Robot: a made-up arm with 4 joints. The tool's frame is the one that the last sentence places.
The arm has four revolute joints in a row. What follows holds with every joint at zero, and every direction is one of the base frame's.
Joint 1 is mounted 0.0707 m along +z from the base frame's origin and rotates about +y.
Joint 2 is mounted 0.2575 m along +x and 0.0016 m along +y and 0.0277 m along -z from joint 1 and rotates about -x.
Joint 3 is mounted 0.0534 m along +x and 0.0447 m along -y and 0.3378 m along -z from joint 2 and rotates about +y.
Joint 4 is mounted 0.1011 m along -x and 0.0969 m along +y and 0.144 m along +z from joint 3 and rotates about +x.
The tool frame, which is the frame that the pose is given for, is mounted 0.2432 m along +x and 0.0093 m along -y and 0.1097 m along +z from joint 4; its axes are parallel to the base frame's.
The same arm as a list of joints. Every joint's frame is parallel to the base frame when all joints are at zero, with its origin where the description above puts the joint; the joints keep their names.
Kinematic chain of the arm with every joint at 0, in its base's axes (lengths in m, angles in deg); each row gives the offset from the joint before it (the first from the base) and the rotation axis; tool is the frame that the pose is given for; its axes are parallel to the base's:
joint 1: xyz 0 0 0.0707 axis +y
joint 2: xyz 0.2575 0.0016 -0.0277 axis -x
joint 3: xyz 0.0534 -0.0447 -0.3378 axis +y
joint 4: xyz -0.1011 0.0969 0.144 axis +x
tool: xyz 0.2432 -0.0093 0.1097

